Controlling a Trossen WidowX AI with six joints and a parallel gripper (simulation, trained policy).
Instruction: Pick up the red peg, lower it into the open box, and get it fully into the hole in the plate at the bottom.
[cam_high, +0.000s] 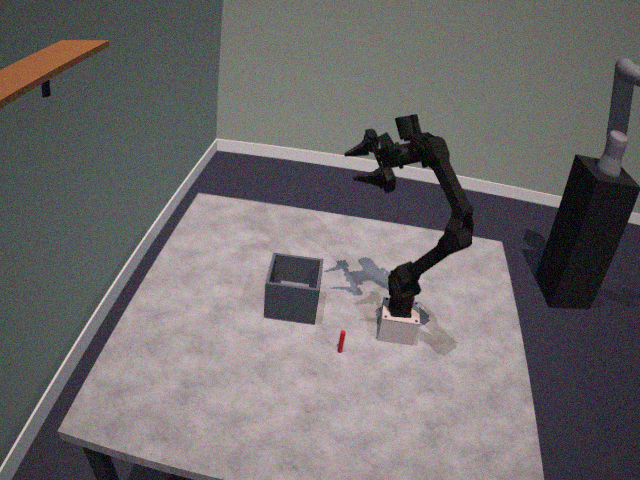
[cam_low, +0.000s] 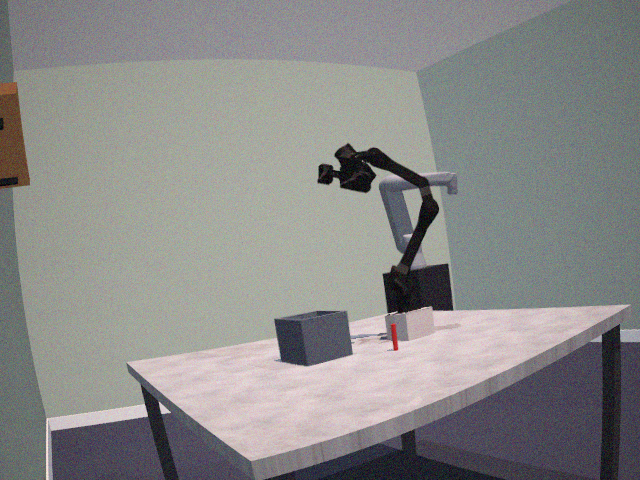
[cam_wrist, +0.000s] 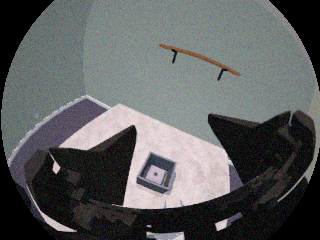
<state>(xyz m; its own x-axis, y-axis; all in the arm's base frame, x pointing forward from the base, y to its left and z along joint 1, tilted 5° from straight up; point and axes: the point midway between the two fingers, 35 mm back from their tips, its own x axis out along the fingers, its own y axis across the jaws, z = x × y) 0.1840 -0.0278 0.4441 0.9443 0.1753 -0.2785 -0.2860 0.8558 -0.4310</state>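
The red peg is 30 mm behind my gripper tip, 160 mm to the left of it and 480 mm below it.
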